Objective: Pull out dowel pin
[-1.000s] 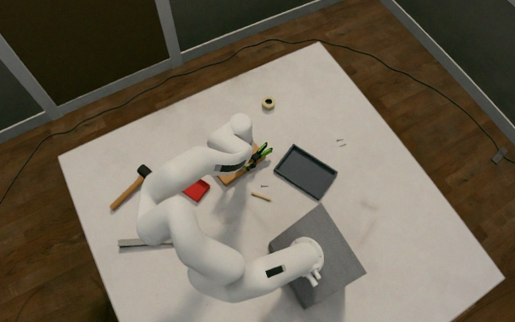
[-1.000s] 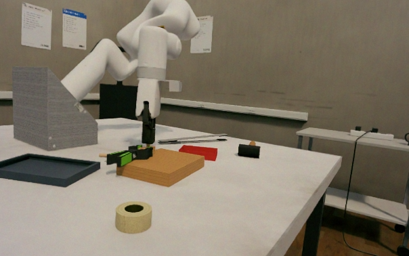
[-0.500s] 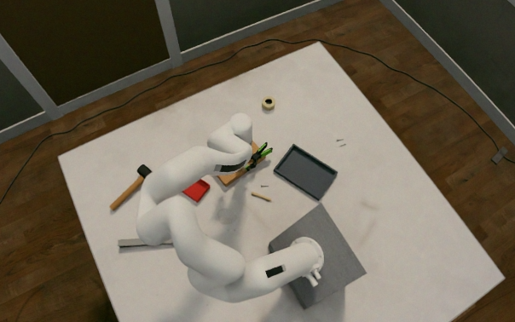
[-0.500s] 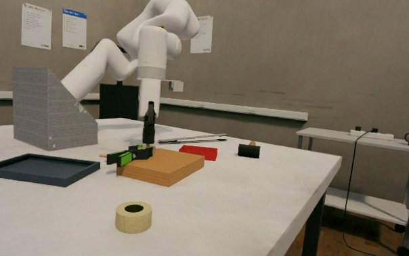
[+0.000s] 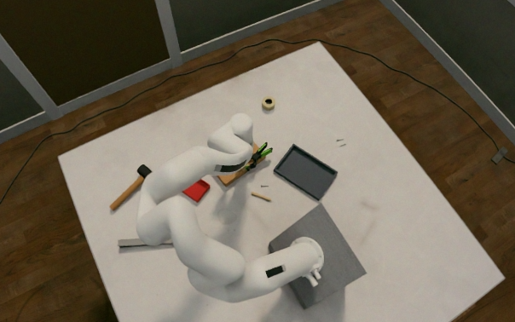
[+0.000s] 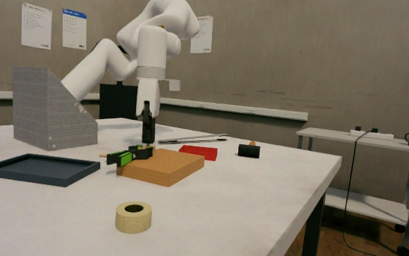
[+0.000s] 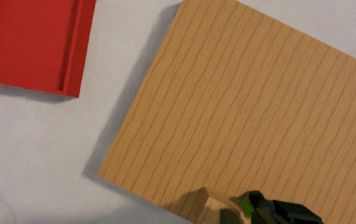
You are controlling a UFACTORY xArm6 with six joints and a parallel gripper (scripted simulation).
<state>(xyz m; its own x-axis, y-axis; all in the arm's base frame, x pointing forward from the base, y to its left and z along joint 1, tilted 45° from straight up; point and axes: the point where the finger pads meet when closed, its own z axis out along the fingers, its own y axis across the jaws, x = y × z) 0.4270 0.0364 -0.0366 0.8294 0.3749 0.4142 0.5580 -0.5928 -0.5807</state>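
The dowel pin lies 2 cm below my hand. The rest, counted from my hand: loose dowel 13 cm behind, 1 cm to the right, 8 cm below; then small wooden block 5 cm below; then red tray 4 cm ahead, 20 cm to the left, 8 cm below.
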